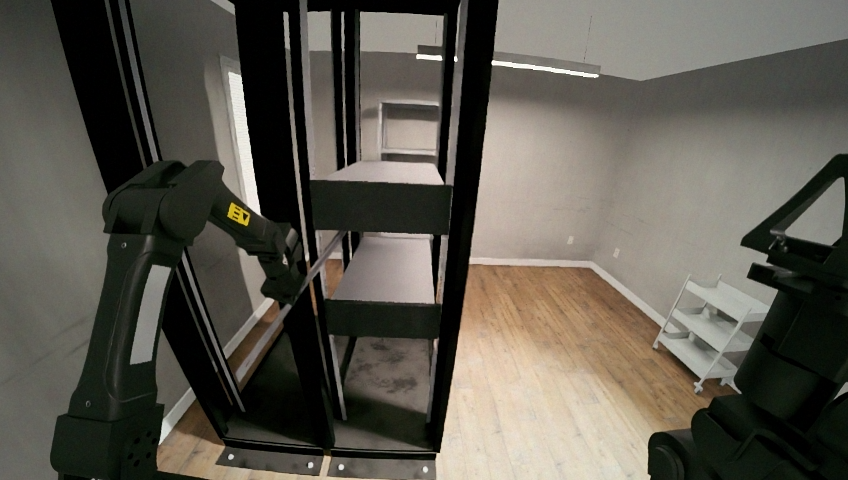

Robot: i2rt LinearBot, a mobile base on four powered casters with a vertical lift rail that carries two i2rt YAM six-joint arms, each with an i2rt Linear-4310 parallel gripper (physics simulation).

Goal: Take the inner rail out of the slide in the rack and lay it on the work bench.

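Frame: origin at the left arm's base, x ahead, y left, z up, level; metres.
Where they show: left gripper, fingertip midpoint: [293, 304].
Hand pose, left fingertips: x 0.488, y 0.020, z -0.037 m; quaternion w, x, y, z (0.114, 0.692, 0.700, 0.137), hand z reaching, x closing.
Observation:
After its pixels a point has its place.
The inner rail [325, 256] @[y 0.022, x 0.775, z -0.025 m] is a long, thin grey bar. It slants from behind the rack's upper dark-fronted unit, past the middle post, down toward the lower left, and stands well out of the rack [473, 178] @[y -0.477, x 0.637, z 0.312 m]. The slide at its far end is mostly hidden. My left gripper [292, 295] @[y 0.020, x 0.488, z -0.037 m] is beside the middle post, pointing down, and is shut on the rail partway along its length; its fingertips are small and partly hidden. My right gripper [751, 256] is open and empty at the right edge, far from the rack. The work bench does not show.
Two dark-fronted units [380, 208] @[y -0.194, x 0.762, z 0.176 m] [383, 320] @[y -0.199, x 0.762, z -0.306 m] with pale tops sit in the rack's right bay. Black posts stand close around my left arm. A white three-shelf cart [708, 324] @[y -2.703, x 1.273, z -0.771 m] stands at the right on the wooden floor. A lamp [544, 64] @[y -1.093, x 1.743, z 0.926 m] hangs above.

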